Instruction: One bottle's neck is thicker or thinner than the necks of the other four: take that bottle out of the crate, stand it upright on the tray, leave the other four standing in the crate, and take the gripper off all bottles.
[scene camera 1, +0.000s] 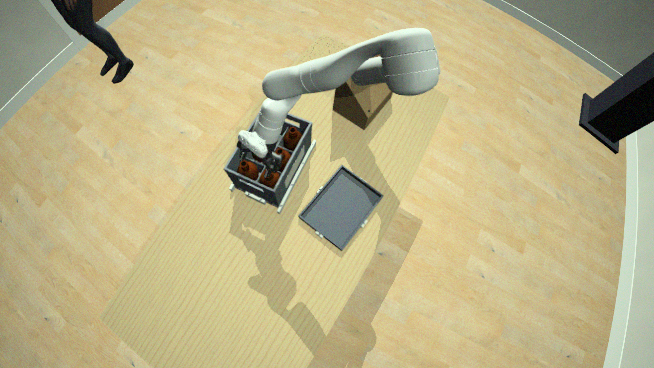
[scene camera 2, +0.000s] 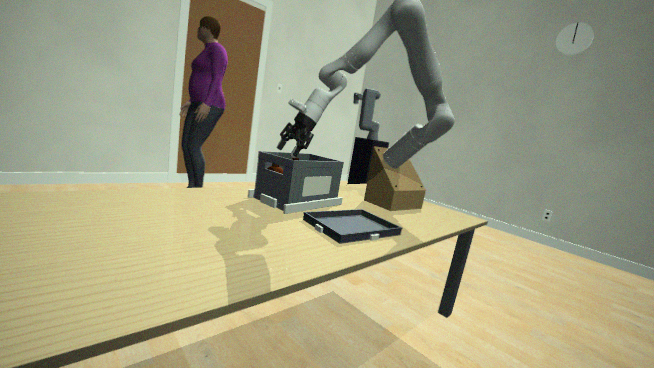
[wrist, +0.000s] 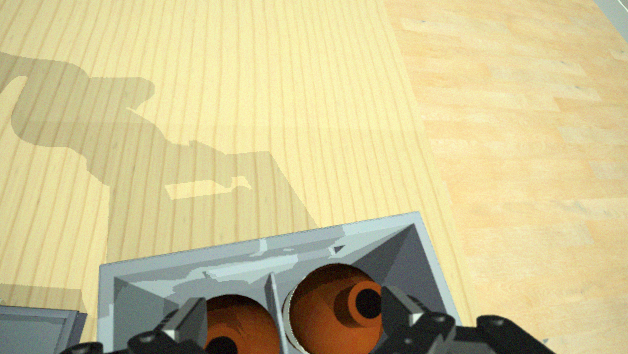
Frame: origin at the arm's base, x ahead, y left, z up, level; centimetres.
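Seen in the pictures: gripper, fingertip midpoint: (scene camera 1: 254, 167) (scene camera 2: 285, 153) (wrist: 295, 311); arm's base, origin of the base link: (scene camera 1: 359, 73) (scene camera 2: 390, 160).
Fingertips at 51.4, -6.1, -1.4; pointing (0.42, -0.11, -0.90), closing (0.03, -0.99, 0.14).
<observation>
Offsets run from my fingertips to a thing's middle, as dx, dy, dz. "*": to the spot under its first point.
The dark grey crate @(-9.3, -2.0, -9.8) (scene camera 1: 267, 196) (scene camera 2: 274, 185) (wrist: 200, 254) holds brown bottles upright in its compartments. In scene camera 1, one bottle @(-18.7, +0.5, -10.0) (scene camera 1: 293, 137) is at the back right, another bottle @(-9.9, +2.1, -10.0) (scene camera 1: 283, 157) at middle right, and two at the front; the arm partly hides the rest. The wrist view shows the front-row bottles, one bottle @(+0.5, -4.7, -10.0) (wrist: 335, 310) at right and one bottle @(-1.9, +3.6, -10.0) (wrist: 245, 320) at left, its neck cut off by the frame edge. Which neck differs I cannot tell. My gripper (scene camera 1: 260, 157) (scene camera 2: 288, 150) (wrist: 295, 311) is open and empty, tilted above the crate. The tray (scene camera 1: 342, 207) (scene camera 2: 350, 222) (wrist: 30, 330) is empty.
White strips @(* -10.5, +8.4, -15.7) (scene camera 1: 297, 176) (scene camera 2: 312, 205) line the crate's base. The tray lies to the crate's right in scene camera 1. The wooden arm mount (scene camera 1: 362, 107) (scene camera 2: 395, 185) stands behind the tray. A person (scene camera 1: 95, 35) (scene camera 2: 207, 80) stands beyond the table.
</observation>
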